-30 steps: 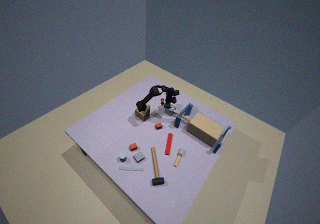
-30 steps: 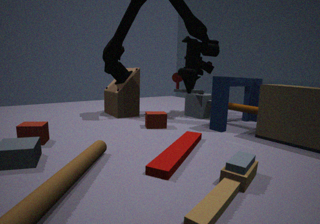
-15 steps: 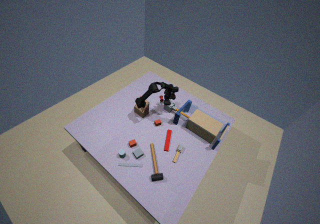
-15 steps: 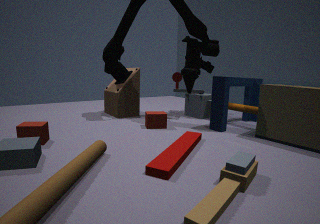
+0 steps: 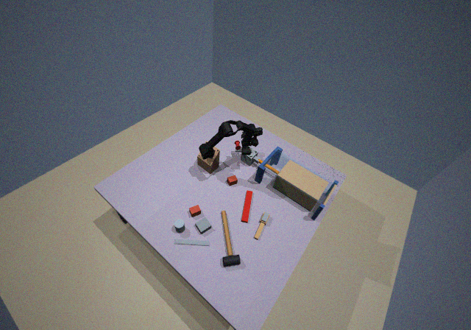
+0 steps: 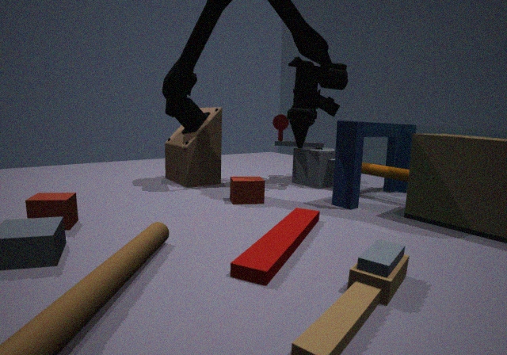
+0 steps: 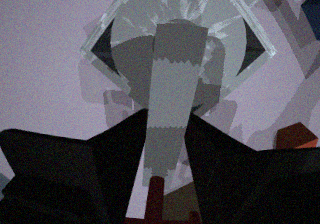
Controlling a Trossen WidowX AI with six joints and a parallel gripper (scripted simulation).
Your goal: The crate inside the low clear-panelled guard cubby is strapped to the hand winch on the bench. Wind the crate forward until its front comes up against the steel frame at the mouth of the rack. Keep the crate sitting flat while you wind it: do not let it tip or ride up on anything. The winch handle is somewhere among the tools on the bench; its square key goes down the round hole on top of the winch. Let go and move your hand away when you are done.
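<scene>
My gripper tip is now 50 mm past the red knob, 30 mm to the left of it and 50 mm below it. From my gripper tip the other things lie so: blue front frame 200 mm ahead, 20 mm above; then grey winch 30 mm ahead, 20 mm to the left, 60 mm below; then winch handle 10 mm behind, 10 mm to the right, 20 mm above.
</scene>
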